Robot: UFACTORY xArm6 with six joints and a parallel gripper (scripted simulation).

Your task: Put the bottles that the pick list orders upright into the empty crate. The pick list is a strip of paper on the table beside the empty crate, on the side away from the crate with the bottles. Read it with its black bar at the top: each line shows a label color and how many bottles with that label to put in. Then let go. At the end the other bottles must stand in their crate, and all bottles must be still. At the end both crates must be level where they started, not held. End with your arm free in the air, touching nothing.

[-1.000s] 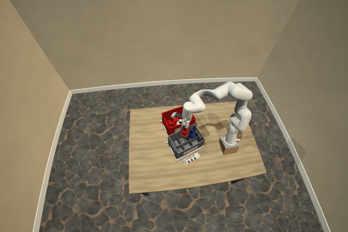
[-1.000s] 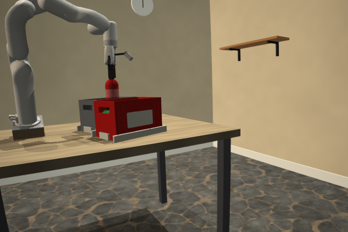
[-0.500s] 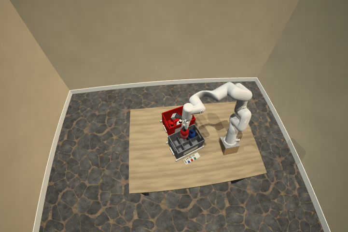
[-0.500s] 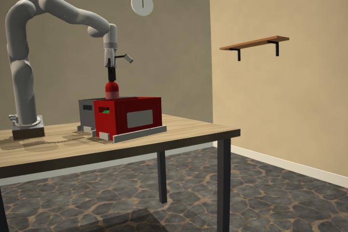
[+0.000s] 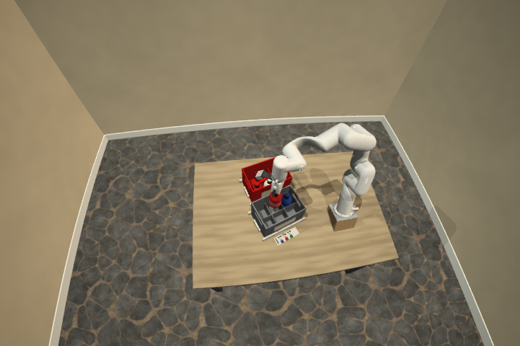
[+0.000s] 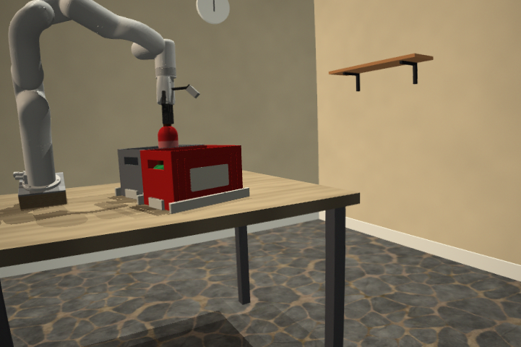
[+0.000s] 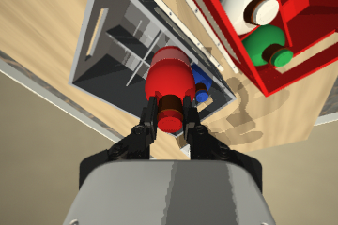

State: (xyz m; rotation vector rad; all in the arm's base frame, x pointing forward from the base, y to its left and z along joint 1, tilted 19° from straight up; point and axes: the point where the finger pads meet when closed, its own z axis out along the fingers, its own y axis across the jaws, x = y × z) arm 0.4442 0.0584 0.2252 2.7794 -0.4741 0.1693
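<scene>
Now: the grey crate 3 cm behind my hand, 4 cm to the left of it and 20 cm below it. Also, from my hand: green-label bottle (5 cm behind, 18 cm to the right, 19 cm below); white-label bottle (3 cm ahead, 15 cm to the right, 19 cm below); blue bottle (8 cm behind, 4 cm to the right, 19 cm below).
</scene>
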